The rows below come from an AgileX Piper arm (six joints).
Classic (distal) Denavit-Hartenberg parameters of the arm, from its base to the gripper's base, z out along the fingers. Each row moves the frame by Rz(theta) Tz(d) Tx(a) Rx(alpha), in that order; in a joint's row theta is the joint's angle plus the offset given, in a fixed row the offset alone. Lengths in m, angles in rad.
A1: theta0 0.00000; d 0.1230; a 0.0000; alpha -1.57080
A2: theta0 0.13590; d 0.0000; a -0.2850; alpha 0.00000
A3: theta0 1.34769; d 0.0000; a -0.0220; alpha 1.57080
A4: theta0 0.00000; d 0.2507; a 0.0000; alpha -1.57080
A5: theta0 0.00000; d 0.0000; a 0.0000; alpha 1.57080
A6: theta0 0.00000; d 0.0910; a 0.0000; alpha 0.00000
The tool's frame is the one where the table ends.
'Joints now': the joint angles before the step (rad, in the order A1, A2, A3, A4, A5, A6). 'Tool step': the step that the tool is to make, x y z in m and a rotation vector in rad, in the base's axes. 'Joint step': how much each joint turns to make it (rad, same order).
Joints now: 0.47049 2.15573 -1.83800 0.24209 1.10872 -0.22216
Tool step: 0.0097 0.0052 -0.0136 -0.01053 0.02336 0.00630
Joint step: 0.00001 0.06454 -0.06243 0.00001 0.02433 -0.00064
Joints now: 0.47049 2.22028 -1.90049 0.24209 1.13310 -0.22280
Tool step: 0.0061 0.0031 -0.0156 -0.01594 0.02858 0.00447
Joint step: 0.00006 0.05304 -0.03683 -0.00230 0.01696 0.00007
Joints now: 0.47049 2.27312 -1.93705 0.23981 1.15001 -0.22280
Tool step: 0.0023 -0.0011 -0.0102 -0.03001 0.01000 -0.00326
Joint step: -0.00005 0.02263 -0.00409 -0.02488 0.00190 0.01034
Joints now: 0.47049 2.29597 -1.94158 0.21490 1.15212 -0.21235
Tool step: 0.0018 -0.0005 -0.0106 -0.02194 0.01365 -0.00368
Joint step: -0.00007 0.02312 -0.00277 -0.01514 0.00025 0.00804
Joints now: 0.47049 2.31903 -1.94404 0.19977 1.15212 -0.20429
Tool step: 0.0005 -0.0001 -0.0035 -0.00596 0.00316 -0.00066
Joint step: 0.00008 0.00699 0.00042 -0.00414 -0.00221 0.00155
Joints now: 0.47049 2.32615 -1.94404 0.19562 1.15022 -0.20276
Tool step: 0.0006 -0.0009 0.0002 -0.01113 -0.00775 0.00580
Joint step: 0.00011 -0.00013 -0.00132 -0.01379 -0.00011 -0.00175
